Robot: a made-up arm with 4 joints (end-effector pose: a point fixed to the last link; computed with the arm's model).
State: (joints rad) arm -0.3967 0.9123 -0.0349 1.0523
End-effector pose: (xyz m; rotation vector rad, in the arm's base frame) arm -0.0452 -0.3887 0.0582 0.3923 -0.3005 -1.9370
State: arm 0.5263 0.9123 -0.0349 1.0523
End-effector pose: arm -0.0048 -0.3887 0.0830 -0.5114 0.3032 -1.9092
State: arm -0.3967 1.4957 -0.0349 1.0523
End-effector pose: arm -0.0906 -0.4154 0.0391 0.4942 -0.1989 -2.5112
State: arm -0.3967 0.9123 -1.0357 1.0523
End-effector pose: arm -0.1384 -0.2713 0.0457 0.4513 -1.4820 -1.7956
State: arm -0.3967 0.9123 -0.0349 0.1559
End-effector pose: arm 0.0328 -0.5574 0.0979 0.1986 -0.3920 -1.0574
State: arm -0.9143 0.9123 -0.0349 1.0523
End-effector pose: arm -0.0532 -0.3887 0.0321 0.8942 -0.6329 -1.8111
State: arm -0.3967 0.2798 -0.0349 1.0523
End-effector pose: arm -0.0201 -0.3345 0.0687 0.2783 -0.3707 -1.3121
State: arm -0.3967 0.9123 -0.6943 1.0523
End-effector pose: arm -0.1122 -0.3128 0.0663 0.4398 -1.0795 -1.8888
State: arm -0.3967 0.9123 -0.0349 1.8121
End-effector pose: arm 0.0076 -0.2360 0.0770 0.5596 -0.1571 -2.6767
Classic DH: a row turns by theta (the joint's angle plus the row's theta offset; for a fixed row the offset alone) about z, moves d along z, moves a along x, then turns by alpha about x. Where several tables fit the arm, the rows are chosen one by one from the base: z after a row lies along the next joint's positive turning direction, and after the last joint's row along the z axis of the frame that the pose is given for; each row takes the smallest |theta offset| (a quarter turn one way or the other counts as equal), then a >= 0, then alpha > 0; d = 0 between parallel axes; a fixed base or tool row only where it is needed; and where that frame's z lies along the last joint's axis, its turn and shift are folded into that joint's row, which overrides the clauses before.
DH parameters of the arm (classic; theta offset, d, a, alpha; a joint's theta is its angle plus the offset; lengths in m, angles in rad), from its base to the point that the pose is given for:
base (fixed): 0 0.03 0 -1.5708
joint 1: 0 -0.32 -0.1 -1.5708
joint 2: 0 0.08 0 1.5708
joint 3: 0 0.19 0.23 -1.5708
joint 4: 1.1479 0 0.2193 3.1416
tool (fixed): 1.1479 0.12 0 0

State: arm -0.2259 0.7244 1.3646 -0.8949
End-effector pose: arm 0.2510 -0.3567 -0.4134 0.9510 0.7353 0.2496
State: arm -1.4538 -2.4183 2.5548 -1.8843
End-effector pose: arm 0.3796 -0.7452 -0.1435 -0.8469 1.9276 0.0312
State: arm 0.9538 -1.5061 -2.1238 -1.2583
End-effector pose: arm 0.0001 -0.6429 0.4415 0.7702 -1.7769 0.9169
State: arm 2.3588 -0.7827 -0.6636 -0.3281
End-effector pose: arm 0.1477 -0.1402 -0.1734 1.1333 1.4409 0.2836
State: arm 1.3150 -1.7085 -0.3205 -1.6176
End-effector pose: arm 0.0520 0.0029 0.4951 1.8751 -0.5619 2.3918
